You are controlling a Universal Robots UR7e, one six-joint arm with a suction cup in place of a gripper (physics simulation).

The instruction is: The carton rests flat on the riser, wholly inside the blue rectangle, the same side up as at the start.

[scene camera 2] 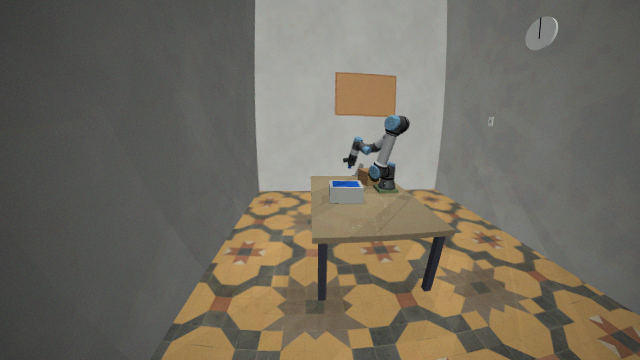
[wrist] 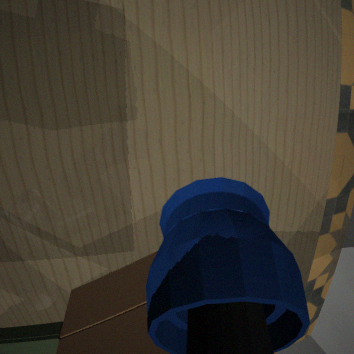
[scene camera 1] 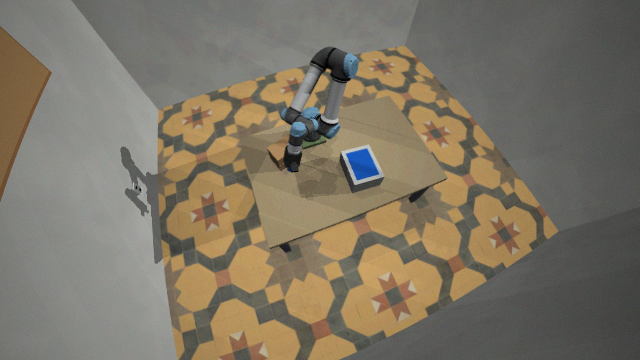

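Pixels of known places: end effector, tool point: [scene camera 2: 349,167] [wrist: 214,225]; arm's base, origin of the base link: [scene camera 2: 386,187].
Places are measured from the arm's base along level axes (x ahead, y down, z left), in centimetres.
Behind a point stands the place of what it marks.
Observation:
The brown carton [scene camera 1: 276,153] {x 17.2, y -10.5, z -27.1 cm} [scene camera 2: 364,176] {x 18.1, y -5.5, z -15.9 cm} [wrist: 102,317] {x 17.8, y -3.6, z -15.3 cm} rests on the table beside the arm's base, partly hidden by the arm in both scene views. In the wrist view part of it shows at the lower left, with a seam line across it. My gripper, a blue suction cup [scene camera 1: 291,170] {x 32.4, y -12.6, z -21.2 cm} [scene camera 2: 350,166] [wrist: 215,192], is open and holds nothing. It hangs in the air above the table, near the carton and apart from it. The grey-white riser [scene camera 1: 369,185] {x 51.2, y -2.1, z 24.7 cm} [scene camera 2: 346,195] {x 38.6, y -3.7, z 33.3 cm} stands on the table, with the blue rectangle [scene camera 1: 363,164] {x 39.5, y -9.5, z 23.8 cm} [scene camera 2: 346,184] {x 38.3, y -9.5, z 24.9 cm} on its top.
The wooden table [scene camera 1: 295,220] {x 59.2, y 2.5, z -25.6 cm} [scene camera 2: 375,220] {x 22.1, y 2.5, z 61.3 cm} [wrist: 225,100] {x 38.1, y 2.5, z -29.0 cm} carries the carton, the riser and the arm on its green base plate [scene camera 1: 315,144] {x 9.2, y 1.4, z 0.7 cm} [scene camera 2: 393,190] {x -4.2, y 0.2, z 7.9 cm} [wrist: 30,347] {x 8.7, y -0.1, z -4.6 cm}. In scene camera 1, the riser stands to the right of the suction cup. Grey walls surround the tiled floor.

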